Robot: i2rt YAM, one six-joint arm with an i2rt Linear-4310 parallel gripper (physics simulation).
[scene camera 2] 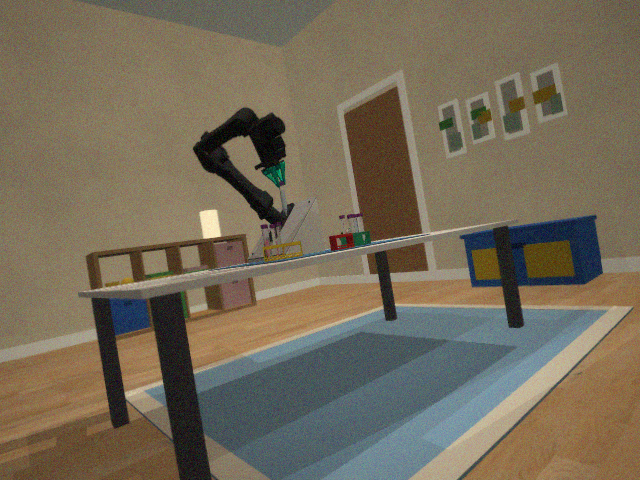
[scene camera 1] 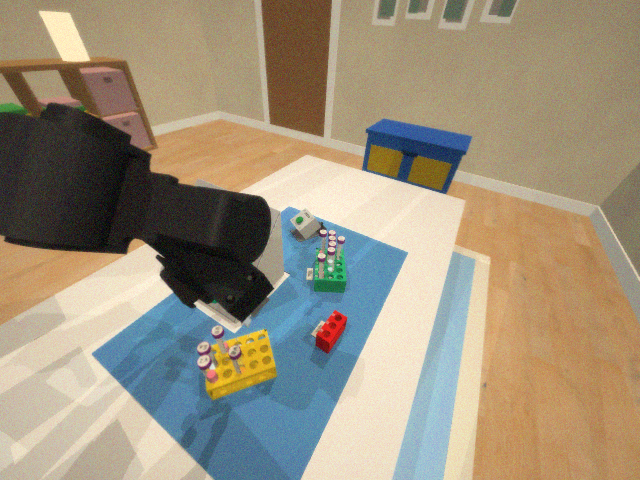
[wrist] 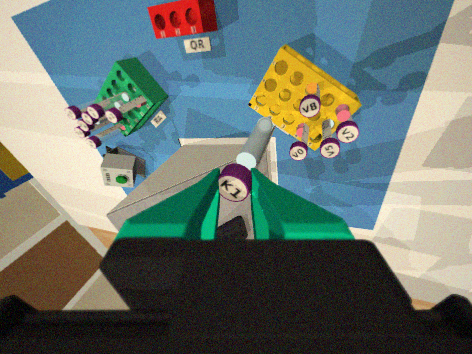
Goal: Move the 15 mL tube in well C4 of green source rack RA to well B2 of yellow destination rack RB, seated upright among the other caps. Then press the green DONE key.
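Frame: origin at the arm's base, x right, y ahead, z up, level; metres.
Seen in the pictures: gripper, fingertip midpoint: [scene camera 2: 282, 186] [wrist: 235, 176]; arm's base at its link origin: [scene camera 2: 281, 223].
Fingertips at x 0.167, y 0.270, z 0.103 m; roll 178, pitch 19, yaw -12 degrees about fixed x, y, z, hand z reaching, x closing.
Pixels of each thing's top centre, then the offset from my fingertips to it. "*": a spot on its surface instead. Level surfaces: height alone.
- purple-capped tube marked K1 at its top centre: [wrist: 231, 189] [scene camera 2: 280, 182] dy +0.001, dx +0.003, dz +0.015 m
- yellow rack RB at its top centre: [wrist: 299, 105] [scene camera 1: 239, 356] [scene camera 2: 282, 244] dy -0.019, dx +0.025, dz -0.199 m
- green rack RA at its top centre: [wrist: 121, 104] [scene camera 1: 330, 263] [scene camera 2: 355, 233] dy +0.018, dx -0.306, dz -0.199 m
- green DONE key at its top centre: [wrist: 118, 181] [scene camera 1: 299, 217] dy -0.158, dx -0.420, dz -0.174 m
- red three-well rack at its top centre: [wrist: 174, 19] [scene camera 1: 332, 325] [scene camera 2: 340, 234] dy +0.112, dx -0.133, dz -0.199 m
- white QR label at a spot on its surface: [wrist: 197, 45] * dy +0.079, dx -0.136, dz -0.247 m
- blue mat at its surface level: dz -0.249 m
My gripper [wrist: 235, 176] [scene camera 2: 280, 181] is shut on a purple-capped tube marked K1 [wrist: 257, 137] [scene camera 2: 283, 197]. The tube hangs below the fingers, above the grey slanted panel and beside the yellow rack in the wrist view. The yellow rack RB [scene camera 1: 264, 356] [scene camera 2: 283, 251] [wrist: 260, 92] holds several capped tubes, with caps marked V8, V0, V5 and V2, and has empty wells. The green rack RA [scene camera 1: 329, 285] [scene camera 2: 362, 238] [wrist: 150, 92] holds several purple-capped tubes. The green DONE key [scene camera 1: 299, 220] [wrist: 122, 179] sits on a small grey box beside the green rack.
A red three-well rack [scene camera 1: 325, 338] [scene camera 2: 341, 242] [wrist: 181, 19] stands near a white QR label [wrist: 197, 45]. A large grey slanted panel [scene camera 1: 276, 253] [scene camera 2: 305, 222] [wrist: 165, 172] stands between the racks, under the arm. The racks rest on a blue mat [scene camera 1: 289, 413] [wrist: 215, 100].
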